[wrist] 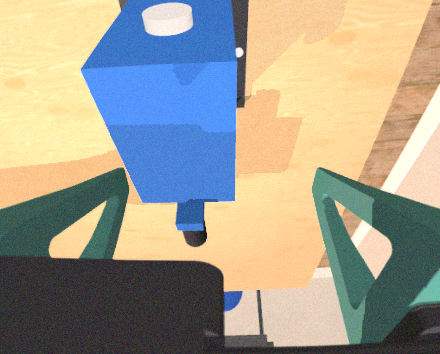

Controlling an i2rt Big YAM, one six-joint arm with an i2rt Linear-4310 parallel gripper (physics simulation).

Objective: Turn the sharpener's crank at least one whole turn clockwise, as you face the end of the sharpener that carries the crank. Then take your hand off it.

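Frame: origin at the arm's base, x left, y back, z up, level; metres.
Where they show: gripper, fingertip midpoint: (220, 178).
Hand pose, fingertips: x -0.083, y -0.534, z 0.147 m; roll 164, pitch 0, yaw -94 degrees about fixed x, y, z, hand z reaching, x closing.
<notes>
Each offset is from my fingertips to the top centre of the thing. "*": to the spot under its first point. Level surfaces: height alone.
The blue sharpener {* dx +0.004, dy +0.025, dz -0.033 m} (175, 130) is a box with a white round knob {* dx +0.052, dy +0.024, dz -0.066 m} (168, 19) on its top, at the upper middle of the wrist view. Its blue crank arm (190, 215) sticks out at the near end, with a short black handle {* dx -0.108, dy +0.029, dz -0.021 m} (195, 237) at its tip. My gripper (220, 178) is wide open with its green fingers on either side, the left finger close to the sharpener's lower left edge in the view and the right finger well off to the right. The crank handle lies between the fingers' lines of view, nearer the left one, with no finger seen gripping it.
The sharpener stands on a light wooden table top {dz -0.161 m} (280, 250). A dark strip with a white dot {* dx -0.009, dy -0.017, dz -0.151 m} (239, 52) runs along its right side. The table's edge lies at the right and bottom. Part of a blue round thing (232, 300) shows below the edge.
</notes>
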